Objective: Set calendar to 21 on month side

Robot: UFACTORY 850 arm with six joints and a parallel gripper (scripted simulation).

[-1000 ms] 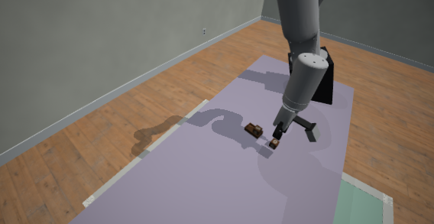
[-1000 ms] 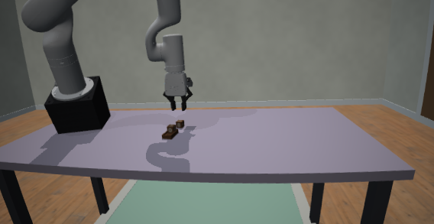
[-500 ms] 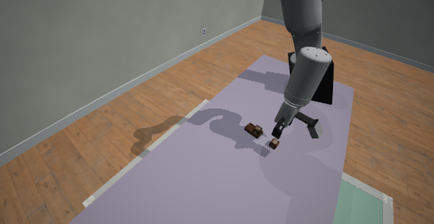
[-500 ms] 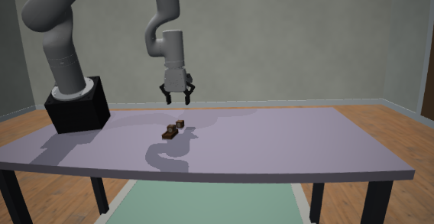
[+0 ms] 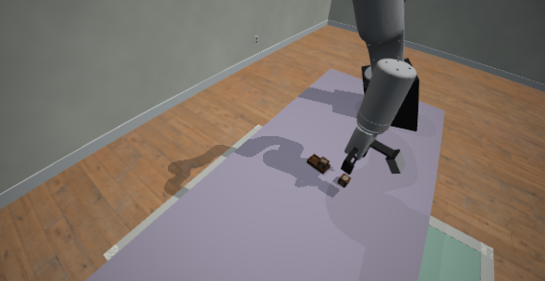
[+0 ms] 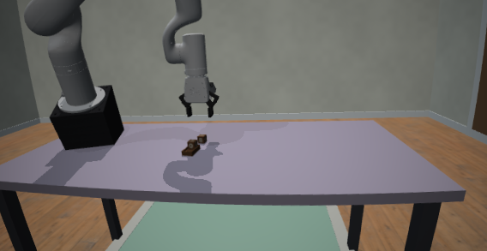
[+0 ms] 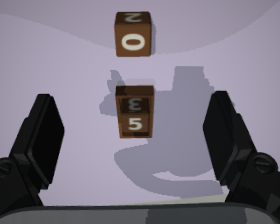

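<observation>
My hand is 11 cm above the brown cube. From my hand the other things lie so: digit cube (3 cm behind, 8 cm to the right, 10 cm below); brown tray (4 cm behind, 10 cm to the right, 11 cm below).
</observation>
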